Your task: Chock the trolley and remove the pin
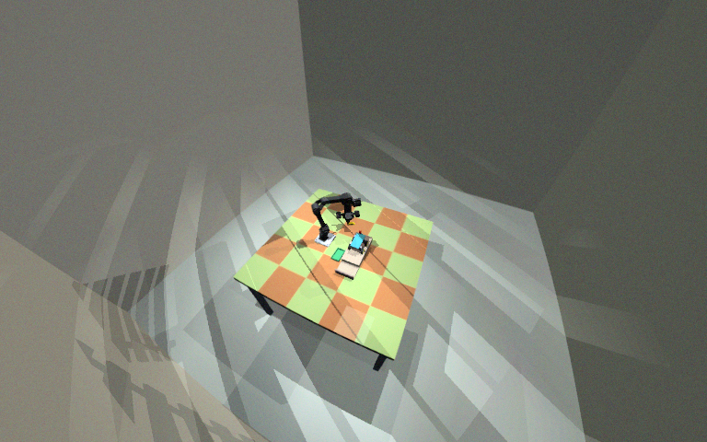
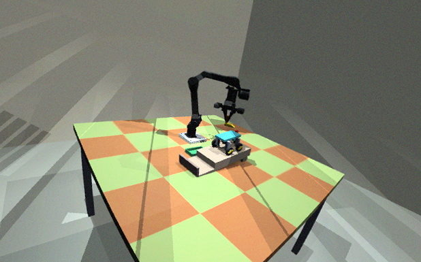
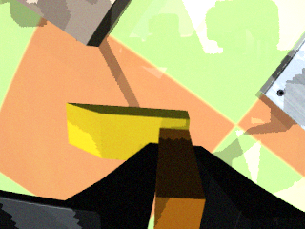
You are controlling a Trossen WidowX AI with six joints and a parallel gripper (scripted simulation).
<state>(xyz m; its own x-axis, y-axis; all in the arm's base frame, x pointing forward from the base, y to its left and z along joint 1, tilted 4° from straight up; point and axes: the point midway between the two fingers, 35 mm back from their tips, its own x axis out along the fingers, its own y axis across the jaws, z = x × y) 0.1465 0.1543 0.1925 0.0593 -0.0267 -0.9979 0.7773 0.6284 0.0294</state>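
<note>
My gripper tip is now 2 cm short of the yellow chock, 1 cm to the right of it and 1 cm above it. The rest, counted from my gripper tip: ramp (17 cm ahead, 13 cm below, 11 cm to the right); trolley (16 cm ahead, 11 cm to the right, 6 cm below); stop pin (13 cm ahead, 5 cm below, 2 cm to the right).
</note>
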